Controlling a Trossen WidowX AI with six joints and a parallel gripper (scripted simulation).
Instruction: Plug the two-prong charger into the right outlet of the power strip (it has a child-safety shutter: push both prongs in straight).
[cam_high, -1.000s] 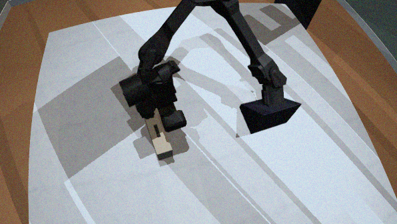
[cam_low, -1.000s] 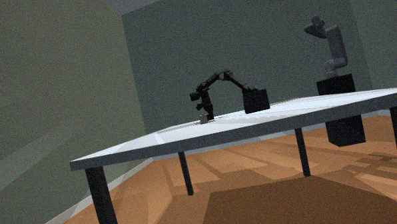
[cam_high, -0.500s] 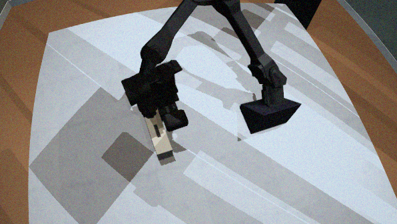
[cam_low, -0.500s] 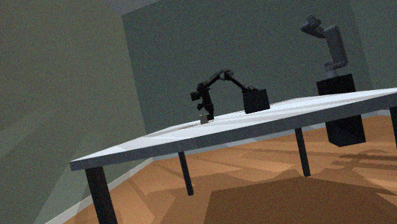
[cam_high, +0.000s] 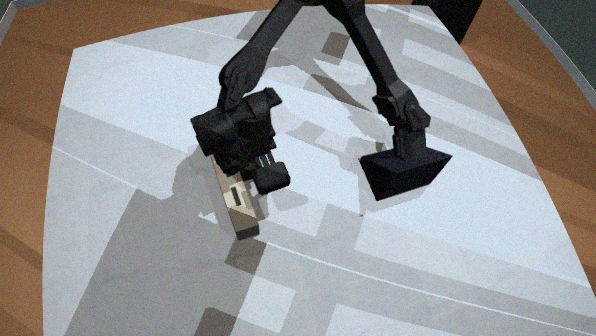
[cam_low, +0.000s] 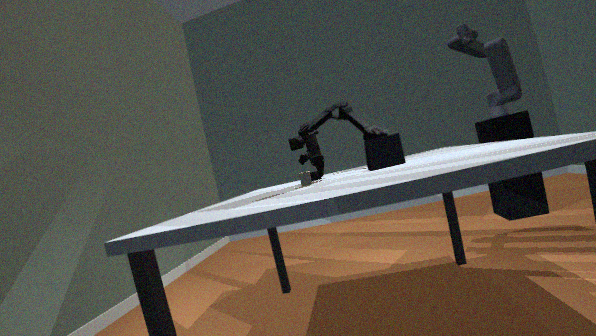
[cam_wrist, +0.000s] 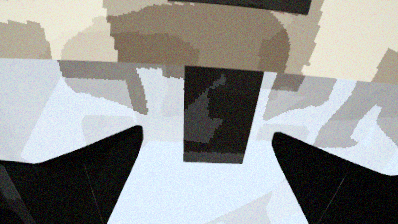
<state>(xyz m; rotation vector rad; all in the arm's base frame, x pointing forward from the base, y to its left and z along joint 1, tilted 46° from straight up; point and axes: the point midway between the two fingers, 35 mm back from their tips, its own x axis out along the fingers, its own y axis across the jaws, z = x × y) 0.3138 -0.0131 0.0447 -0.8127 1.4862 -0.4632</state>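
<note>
The black charger is 40 mm ahead of my gripper tip, 10 mm to the left of it and 10 mm above it.
</note>
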